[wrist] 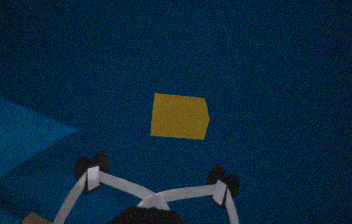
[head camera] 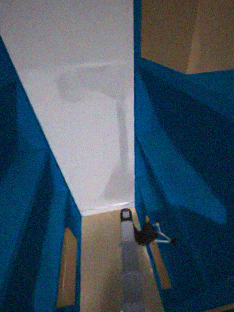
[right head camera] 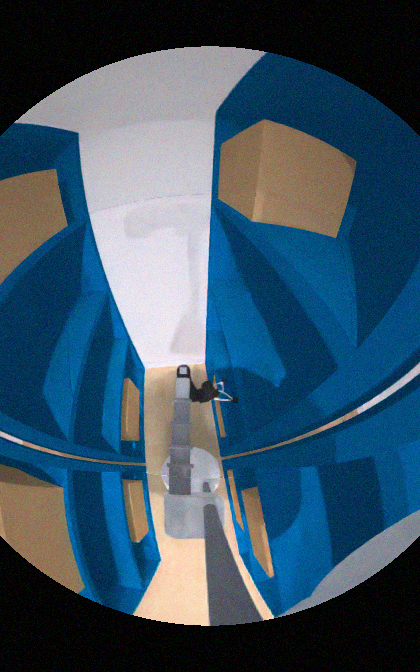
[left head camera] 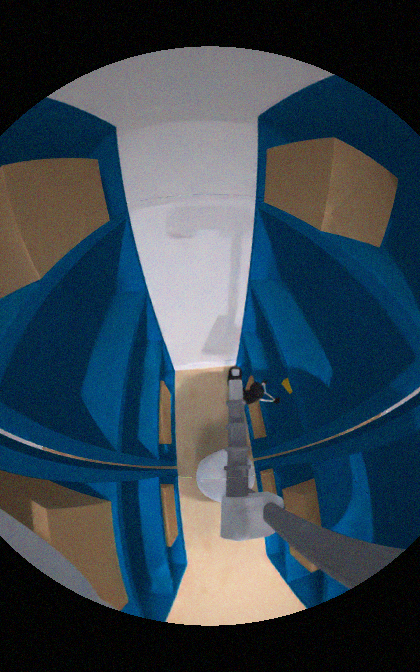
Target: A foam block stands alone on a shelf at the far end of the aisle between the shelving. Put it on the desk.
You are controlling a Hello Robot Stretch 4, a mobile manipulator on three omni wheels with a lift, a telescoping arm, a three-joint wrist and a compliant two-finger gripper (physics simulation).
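Frame: origin at the robot's base, x ahead, y left, z up, level; metres.
Seen in the pictures: gripper, fingertip midpoint: [wrist: 159,172] [head camera: 167,230].
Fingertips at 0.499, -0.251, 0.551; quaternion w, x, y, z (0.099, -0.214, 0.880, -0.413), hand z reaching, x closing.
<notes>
Pixels of each thing's top centre, then the offset from my fingertips to it, as dx, dy, dz. "spot": a spot on its surface instead.
- yellow foam block at its top centre: [wrist: 180,105] +0.045, -0.132, +0.001
- large cardboard box at a spot on its surface: [head camera: 165,35] spot: +0.204, +0.078, +0.955
The yellow foam block [left head camera: 287,386] [wrist: 179,116] stands alone on a dark blue shelf [wrist: 280,90] in the right-hand shelving. It does not show in the head camera or right head camera views. My gripper [head camera: 166,232] [left head camera: 270,392] [right head camera: 229,391] [wrist: 159,172] is open and empty, pointing right at the end of the arm. In the wrist view the block lies beyond the fingertips, slightly right of the midline between them. In the left head view a gap separates the fingertips from the block. The desk does not show in these views.
Blue shelving lines both sides of the narrow aisle. A large cardboard box [head camera: 165,35] [left head camera: 300,185] [right head camera: 305,175] sits high on the right, another [left head camera: 60,215] on the left. The telescoping arm [left head camera: 237,430] [right head camera: 181,430] runs along the aisle towards the white end wall [left head camera: 190,280] [right head camera: 155,280].
</notes>
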